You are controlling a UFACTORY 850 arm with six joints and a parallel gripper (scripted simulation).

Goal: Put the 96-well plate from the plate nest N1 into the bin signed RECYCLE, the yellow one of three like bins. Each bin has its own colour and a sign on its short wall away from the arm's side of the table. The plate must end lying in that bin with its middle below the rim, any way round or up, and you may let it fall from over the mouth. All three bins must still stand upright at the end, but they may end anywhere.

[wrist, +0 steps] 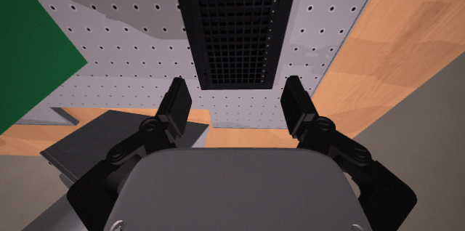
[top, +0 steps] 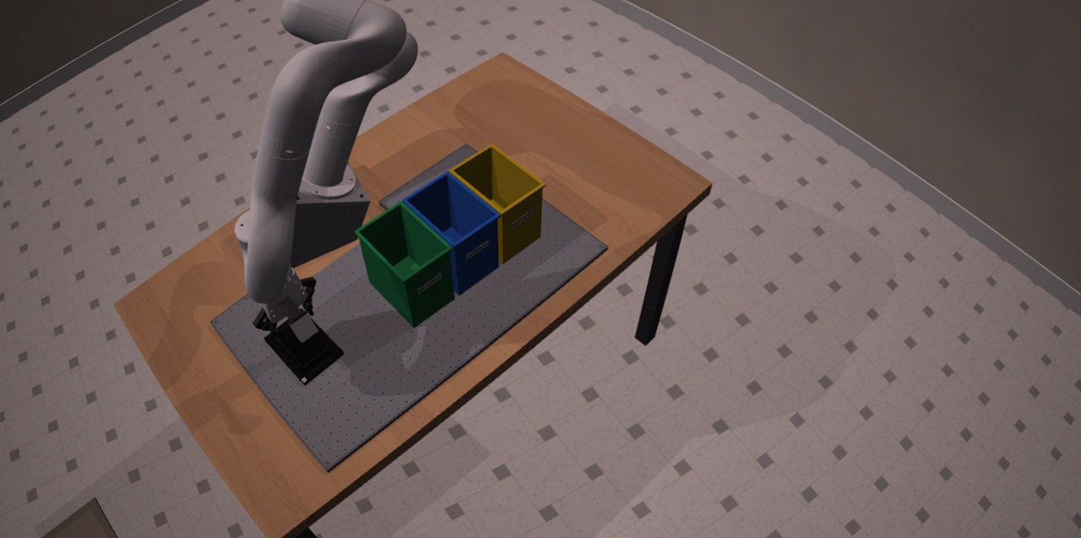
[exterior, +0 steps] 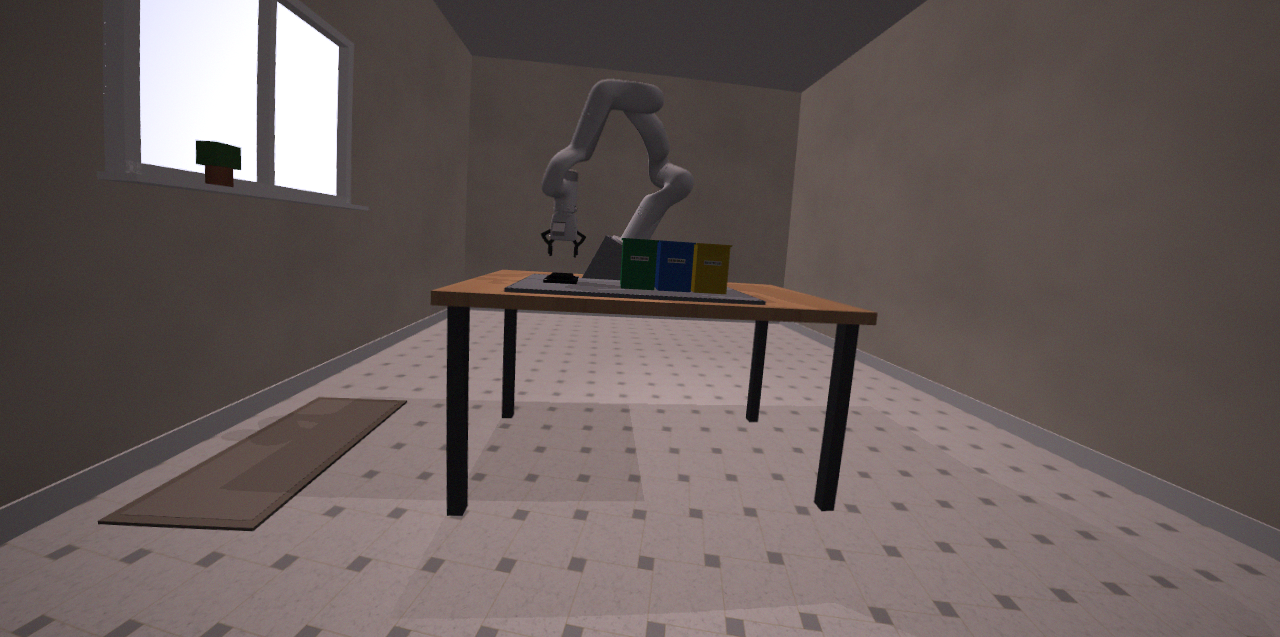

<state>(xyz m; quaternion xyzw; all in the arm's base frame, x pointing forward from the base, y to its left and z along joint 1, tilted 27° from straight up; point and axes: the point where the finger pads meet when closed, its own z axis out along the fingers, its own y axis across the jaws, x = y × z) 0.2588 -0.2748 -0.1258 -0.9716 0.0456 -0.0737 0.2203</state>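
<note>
My hand is 9 cm above the black 96-well plate. From my hand the other things lie so: black plate nest (10 cm below); then green bin (8 cm ahead, 28 cm to the left, 2 cm below); then blue bin (9 cm ahead, 41 cm to the left, 2 cm below).
</note>
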